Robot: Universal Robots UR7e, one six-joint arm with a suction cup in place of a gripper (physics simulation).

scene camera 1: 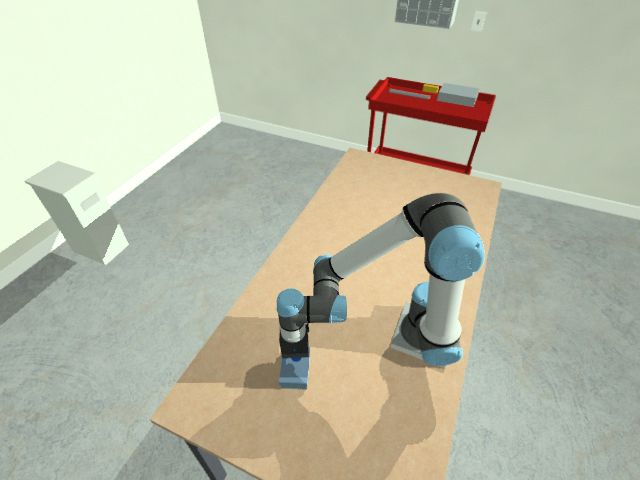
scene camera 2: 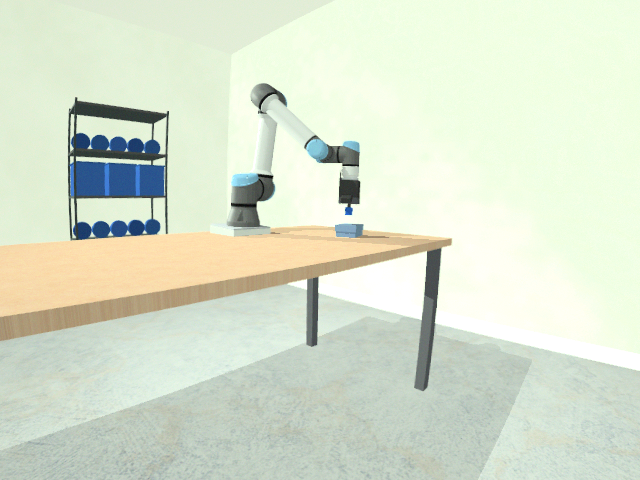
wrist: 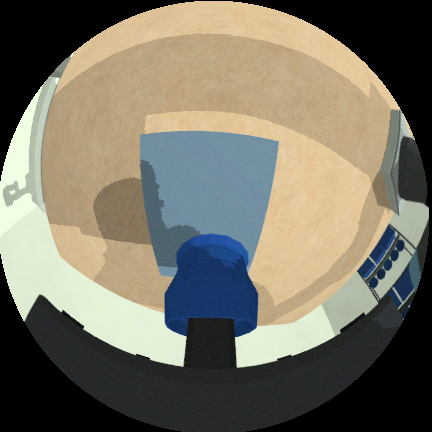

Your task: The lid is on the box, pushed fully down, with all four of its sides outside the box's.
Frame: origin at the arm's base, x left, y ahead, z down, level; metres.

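Seen in the pictures: hand, tool point: (scene camera 2: 348, 214) (wrist: 211, 263); arm's base, link origin: (scene camera 2: 243, 225).
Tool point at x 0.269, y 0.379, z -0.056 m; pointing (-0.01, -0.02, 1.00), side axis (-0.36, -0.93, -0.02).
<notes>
Offsets run from my tool point to a thing's top centre. Level surfaces: height alone.
The blue-grey lid @[dx +0.005, dy +0.005, dz +0.041 m] (scene camera 1: 294, 368) (scene camera 2: 349, 227) (wrist: 210, 185) lies on the box @[dx +0.005, dy +0.004, dz +0.044 m] (scene camera 2: 348, 234), its top looking about level. In scene camera 2 a strip of the box shows below the lid's rim. In the wrist view the lid covers the box. The views are too coarse to tell whether the lid is fully down or whether all four of its sides are outside the box's. My gripper, a blue suction cup (scene camera 1: 296, 358) (scene camera 2: 348, 210) (wrist: 212, 246), is open and holds nothing. In scene camera 2 it hangs above the lid with a visible gap between them.
The box stands on the wooden table @[dz +0.091 m] (scene camera 1: 330, 206) (scene camera 2: 180, 268). The arm's base plate (scene camera 1: 400, 338) (scene camera 2: 222, 229) is on the same table. A red cart (scene camera 1: 429, 112) stands beyond the table's far end. A shelf rack (scene camera 2: 167, 170) with blue bins stands by the wall.
</notes>
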